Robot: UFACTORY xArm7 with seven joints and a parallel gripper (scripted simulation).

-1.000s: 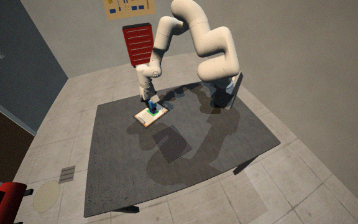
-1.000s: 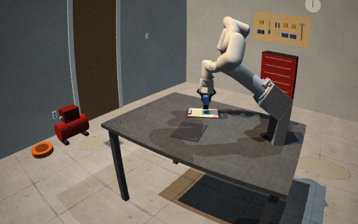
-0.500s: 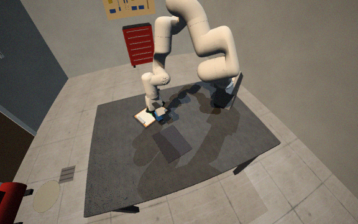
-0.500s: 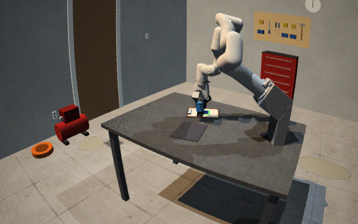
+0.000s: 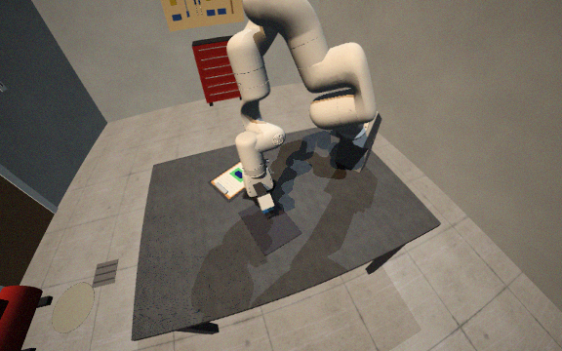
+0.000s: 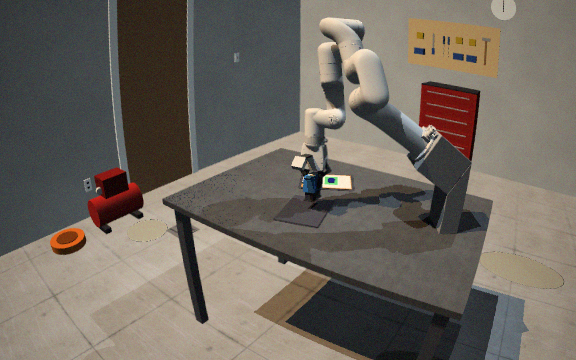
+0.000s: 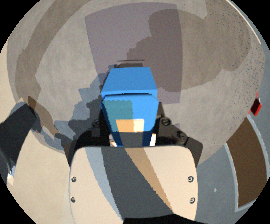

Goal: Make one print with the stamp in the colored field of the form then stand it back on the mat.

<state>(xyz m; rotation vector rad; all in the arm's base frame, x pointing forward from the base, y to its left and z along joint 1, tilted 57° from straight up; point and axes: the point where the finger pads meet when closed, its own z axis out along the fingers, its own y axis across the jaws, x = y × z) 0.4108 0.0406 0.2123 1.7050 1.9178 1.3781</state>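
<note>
Right now the mat is 10 mm behind my hand, 50 mm to the left of it and 100 mm below it. Round my hand: blue stamp: 20 mm below; form: 130 mm ahead, 220 mm to the right, 100 mm below.
</note>
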